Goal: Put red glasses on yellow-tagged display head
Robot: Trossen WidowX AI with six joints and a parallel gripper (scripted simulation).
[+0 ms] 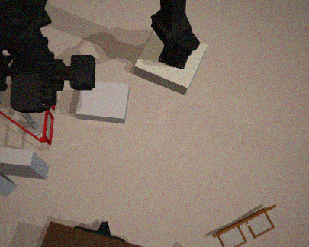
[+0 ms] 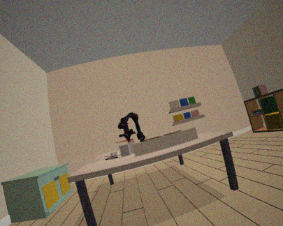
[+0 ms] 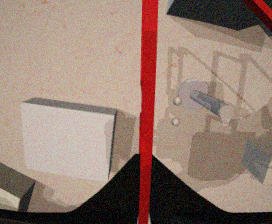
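The small peg lies 40 mm ahead of my gripper tip, 50 mm to the right of it and 100 mm below it.
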